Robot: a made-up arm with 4 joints.
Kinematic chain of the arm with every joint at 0, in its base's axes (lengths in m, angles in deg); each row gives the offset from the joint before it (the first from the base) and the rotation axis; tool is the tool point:
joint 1: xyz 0 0 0.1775 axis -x
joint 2: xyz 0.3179 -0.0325 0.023 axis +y
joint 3: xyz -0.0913 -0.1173 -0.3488 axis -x
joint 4: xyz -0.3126 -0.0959 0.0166 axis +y
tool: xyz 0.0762 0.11 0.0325
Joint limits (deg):
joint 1: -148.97..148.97
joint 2: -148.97..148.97
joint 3: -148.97..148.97
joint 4: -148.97..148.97
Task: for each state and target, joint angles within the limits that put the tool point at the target. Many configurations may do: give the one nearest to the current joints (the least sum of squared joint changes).
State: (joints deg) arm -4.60 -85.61 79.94 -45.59
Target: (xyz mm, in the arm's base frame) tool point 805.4 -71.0 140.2
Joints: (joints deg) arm 6.97 -128.01 75.59 -30.12
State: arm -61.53 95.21 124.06 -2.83
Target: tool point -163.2 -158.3 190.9
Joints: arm -47.15 59.95 92.63 -2.71
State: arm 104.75 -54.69 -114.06 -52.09
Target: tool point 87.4 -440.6 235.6
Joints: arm 67.97 -17.61 -78.83 -20.20
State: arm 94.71 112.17 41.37 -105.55
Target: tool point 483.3 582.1 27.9
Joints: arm 115.09 141.27 55.29 -142.61
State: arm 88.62 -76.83 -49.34 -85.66
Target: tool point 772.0 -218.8 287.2
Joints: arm 68.93 -126.28 -26.61 -78.13
